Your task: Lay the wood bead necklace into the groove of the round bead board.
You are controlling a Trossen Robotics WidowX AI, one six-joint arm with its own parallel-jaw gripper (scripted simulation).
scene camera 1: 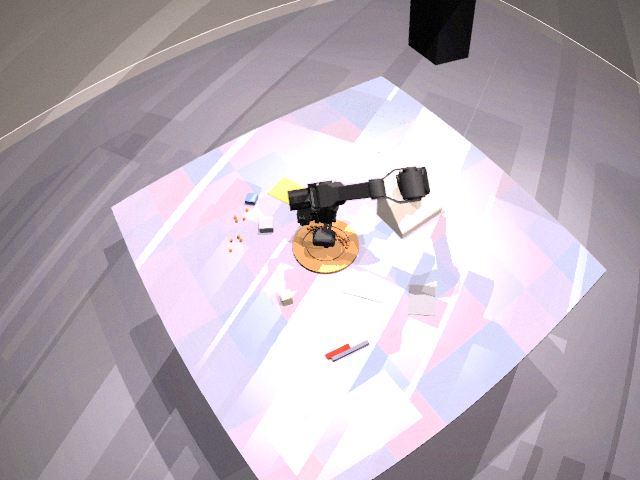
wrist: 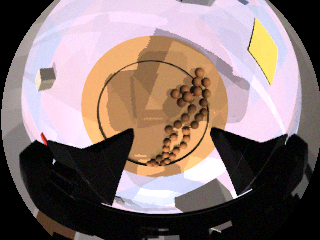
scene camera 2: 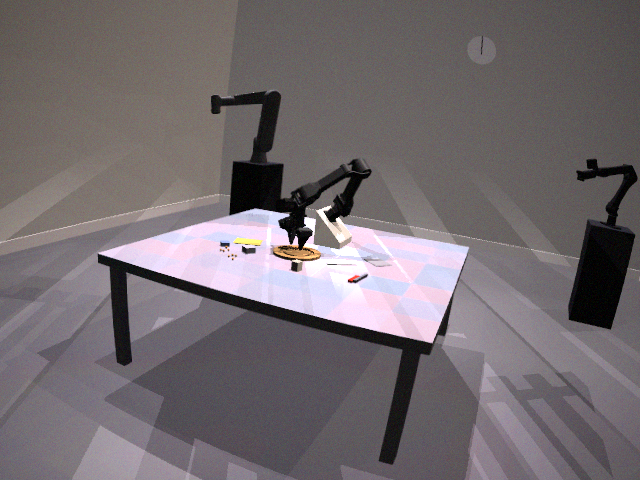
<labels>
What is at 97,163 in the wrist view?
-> My gripper.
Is my gripper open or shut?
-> Open.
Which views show my gripper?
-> Scene camera 1, the wrist view and scene camera 2: all of them.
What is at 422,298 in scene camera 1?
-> A grey card.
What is my gripper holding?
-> Nothing.
</labels>
